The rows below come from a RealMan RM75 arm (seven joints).
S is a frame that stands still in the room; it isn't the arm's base.
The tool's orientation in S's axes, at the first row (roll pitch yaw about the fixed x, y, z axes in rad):
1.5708 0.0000 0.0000
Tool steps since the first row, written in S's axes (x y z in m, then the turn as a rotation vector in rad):
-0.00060 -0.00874 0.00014 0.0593 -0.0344 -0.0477
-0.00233 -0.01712 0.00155 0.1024 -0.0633 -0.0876
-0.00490 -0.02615 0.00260 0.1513 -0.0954 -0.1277
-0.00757 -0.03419 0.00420 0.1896 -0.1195 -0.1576
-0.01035 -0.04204 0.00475 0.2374 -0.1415 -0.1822
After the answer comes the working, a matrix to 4 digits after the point.
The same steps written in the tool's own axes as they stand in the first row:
-0.00060 0.00014 0.00874 0.0593 -0.0477 0.0344
-0.00233 0.00155 0.01712 0.1024 -0.0876 0.0633
-0.00490 0.00260 0.02615 0.1513 -0.1277 0.0954
-0.00757 0.00420 0.03419 0.1896 -0.1576 0.1195
-0.01035 0.00475 0.04204 0.2374 -0.1822 0.1415

The tool's axes in the first row as the columns of a matrix, in S's axes (rounded; the answer above uses it unrounded):
1.0000 0.0000 0.0000
0.0000 0.0000 -1.0000
0.0000 1.0000 0.0000

